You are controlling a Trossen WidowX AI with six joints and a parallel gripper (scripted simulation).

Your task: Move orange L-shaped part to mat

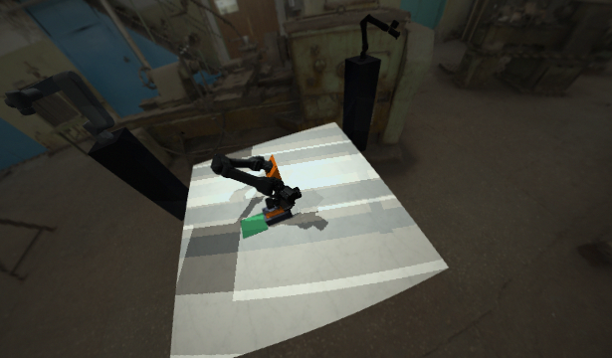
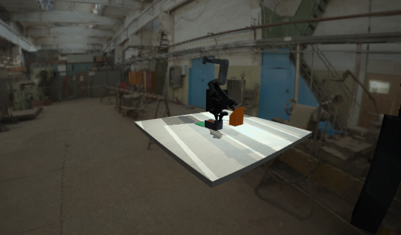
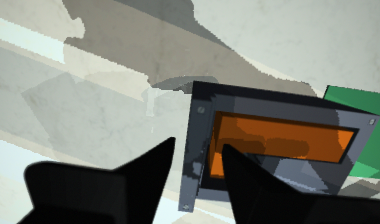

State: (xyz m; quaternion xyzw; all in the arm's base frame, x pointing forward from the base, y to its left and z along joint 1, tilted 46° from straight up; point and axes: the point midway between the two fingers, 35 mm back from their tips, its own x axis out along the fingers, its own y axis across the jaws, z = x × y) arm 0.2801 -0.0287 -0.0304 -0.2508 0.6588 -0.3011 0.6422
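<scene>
Now: gripper tip 50 mm to the left of the orange L-shaped part, 20 mm above it and 10 mm past it. From my gripper tip the other things lie so: green mat: 220 mm to the right, 90 mm below, 20 mm behind.
</scene>
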